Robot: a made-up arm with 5 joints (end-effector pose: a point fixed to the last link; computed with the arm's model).
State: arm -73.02 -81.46 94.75 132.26 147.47
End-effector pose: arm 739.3 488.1 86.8 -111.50 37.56 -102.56
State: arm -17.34 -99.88 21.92 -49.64 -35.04
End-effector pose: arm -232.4 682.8 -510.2 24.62 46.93 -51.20
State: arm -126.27 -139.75 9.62 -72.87 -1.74
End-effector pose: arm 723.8 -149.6 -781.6 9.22 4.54 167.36
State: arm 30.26 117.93 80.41 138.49 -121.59
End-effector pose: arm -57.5 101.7 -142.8 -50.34 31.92 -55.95
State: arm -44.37 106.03 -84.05 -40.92 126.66
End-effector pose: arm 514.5 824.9 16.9 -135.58 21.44 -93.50
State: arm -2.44 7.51 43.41 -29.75 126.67
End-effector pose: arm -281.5 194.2 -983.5 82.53 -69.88 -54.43
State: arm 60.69 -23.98 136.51 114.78 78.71
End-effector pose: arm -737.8 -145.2 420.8 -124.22 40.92 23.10
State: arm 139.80 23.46 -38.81 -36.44 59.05
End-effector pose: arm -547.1 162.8 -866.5 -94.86 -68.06 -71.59
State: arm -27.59 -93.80 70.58 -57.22 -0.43
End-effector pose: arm -7.3 982.2 -395.0 67.49 30.87 -43.01
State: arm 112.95 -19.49 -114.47 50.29 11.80
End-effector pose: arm -445.3 511.6 -297.9 126.83 -28.98 -27.13
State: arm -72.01 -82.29 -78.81 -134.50 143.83
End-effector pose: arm -101.9 -394.4 -397.7 -70.40 -42.04 76.53
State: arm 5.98 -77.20 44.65 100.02 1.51
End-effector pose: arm 176.2 845.7 -598.2 -44.35 -8.10 -167.32
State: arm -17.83 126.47 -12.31 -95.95 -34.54
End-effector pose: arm 354.8 676.5 -501.8 -14.98 34.90 -163.98
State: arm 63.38 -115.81 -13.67 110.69 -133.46
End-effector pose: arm -447.3 174.0 -416.9 163.13 40.38 5.21
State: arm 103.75 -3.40 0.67 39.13 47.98
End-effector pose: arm -196.2 -374.7 -1024.3 -0.63 -47.46 61.68
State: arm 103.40 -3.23 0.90 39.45 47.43
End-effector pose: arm -200.2 -379.2 -1021.5 -0.83 -46.73 61.33
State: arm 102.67 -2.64 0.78 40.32 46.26
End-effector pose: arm -210.0 -380.5 -1018.2 -0.72 -45.66 60.23
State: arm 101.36 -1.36 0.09 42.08 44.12
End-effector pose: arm -229.1 -375.9 -1013.9 -0.08 -44.05 57.98
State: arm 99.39 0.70 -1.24 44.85 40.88
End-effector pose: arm -259.1 -363.6 -1007.9 1.17 -41.75 54.47
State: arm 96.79 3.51 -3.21 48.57 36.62
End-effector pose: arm -299.8 -341.8 -999.5 3.08 -38.70 49.85
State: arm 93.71 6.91 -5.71 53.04 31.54
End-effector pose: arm -349.1 -310.1 -987.2 5.56 -34.85 44.53
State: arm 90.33 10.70 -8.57 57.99 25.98
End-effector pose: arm -403.2 -269.4 -969.8 8.41 -30.28 39.07
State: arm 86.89 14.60 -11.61 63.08 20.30
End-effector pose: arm -457.3 -222.4 -947.1 11.44 -25.17 33.97
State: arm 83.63 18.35 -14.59 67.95 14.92
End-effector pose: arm -506.4 -173.9 -920.2 14.38 -19.91 29.70
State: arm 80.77 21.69 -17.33 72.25 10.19
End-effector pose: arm -547.0 -128.5 -891.8 17.08 -14.97 26.46
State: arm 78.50 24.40 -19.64 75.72 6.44
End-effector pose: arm -577.3 -90.7 -865.9 19.37 -10.84 24.24
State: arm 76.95 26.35 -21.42 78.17 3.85
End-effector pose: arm -597.4 -63.2 -846.0 21.15 -7.89 22.94
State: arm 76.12 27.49 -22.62 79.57 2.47
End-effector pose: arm -608.6 -46.2 -834.4 22.37 -6.28 22.31
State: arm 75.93 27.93 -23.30 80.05 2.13
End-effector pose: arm -612.7 -38.7 -830.9 23.06 -5.88 22.18
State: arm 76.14 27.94 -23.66 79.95 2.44
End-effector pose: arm -612.6 -36.9 -832.7 23.42 -6.26 22.33
